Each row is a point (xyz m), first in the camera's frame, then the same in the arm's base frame.
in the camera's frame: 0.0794 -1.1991 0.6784
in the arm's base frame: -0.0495 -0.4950 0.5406
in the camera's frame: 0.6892 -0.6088 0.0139
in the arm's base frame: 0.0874 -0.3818 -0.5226
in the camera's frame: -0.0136 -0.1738 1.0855
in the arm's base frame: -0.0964 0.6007 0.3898
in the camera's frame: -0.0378 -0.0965 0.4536
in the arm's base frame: -0.4214 0.3587 -0.1018
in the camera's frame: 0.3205 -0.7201 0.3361
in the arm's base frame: -0.0690 -0.2776 -0.0569
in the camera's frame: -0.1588 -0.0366 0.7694
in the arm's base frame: -0.3901 0.5797 0.1593
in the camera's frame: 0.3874 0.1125 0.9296
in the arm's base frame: 0.1389 0.7258 -0.0530
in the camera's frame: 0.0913 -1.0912 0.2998
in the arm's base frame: -0.2304 -0.5898 0.2039
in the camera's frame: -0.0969 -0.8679 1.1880
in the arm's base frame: -0.0176 0.0617 0.8397
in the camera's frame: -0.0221 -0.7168 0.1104
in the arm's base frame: -0.4733 -0.3474 -0.0628
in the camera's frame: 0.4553 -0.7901 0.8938
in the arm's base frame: 0.3172 -0.0783 0.3241
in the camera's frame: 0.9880 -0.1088 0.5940
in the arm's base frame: 0.5417 0.3019 -0.4777
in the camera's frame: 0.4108 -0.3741 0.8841
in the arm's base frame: 0.2114 0.2809 0.1372
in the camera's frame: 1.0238 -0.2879 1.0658
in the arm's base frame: 0.8181 0.3758 -0.0605
